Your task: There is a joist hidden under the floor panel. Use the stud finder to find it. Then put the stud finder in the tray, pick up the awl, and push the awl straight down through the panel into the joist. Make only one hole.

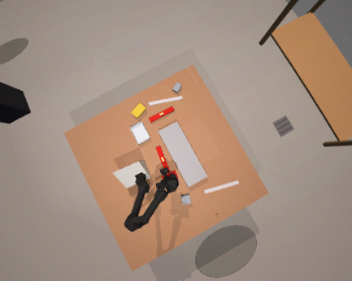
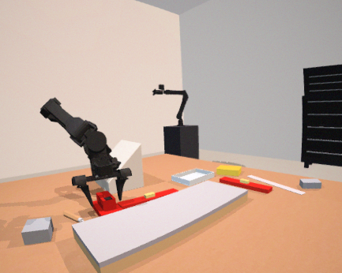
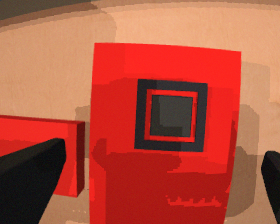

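The red stud finder is 10 mm above my gripper tip. Also, from my gripper tip: grey block 30 mm ahead, 220 mm to the right, 20 mm below; then awl 100 mm to the right, 30 mm below; then square light 20 mm ahead, 30 mm above.
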